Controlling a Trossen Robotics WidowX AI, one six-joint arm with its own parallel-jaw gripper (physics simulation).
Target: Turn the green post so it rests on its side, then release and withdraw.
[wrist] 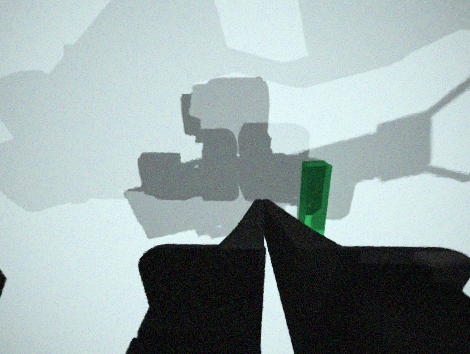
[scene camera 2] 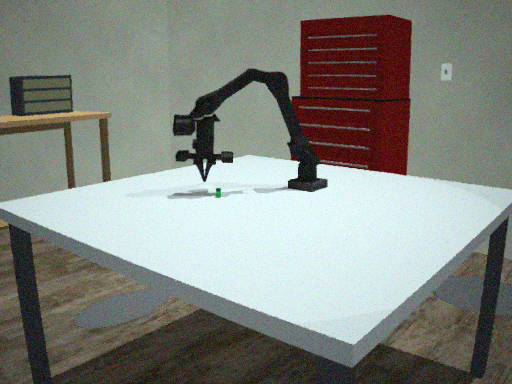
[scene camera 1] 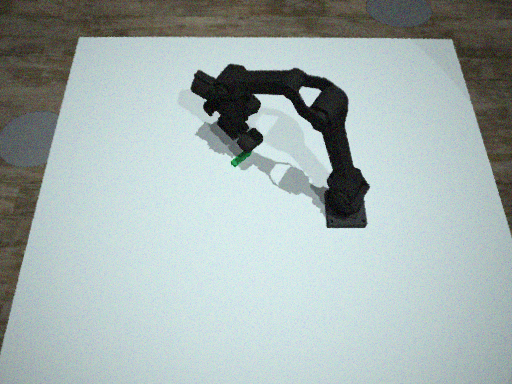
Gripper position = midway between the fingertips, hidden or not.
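My gripper is visible at (scene camera 1: 234, 138), (wrist: 261, 205) and (scene camera 2: 204, 182). A green post is visible as well (wrist: 315, 178).
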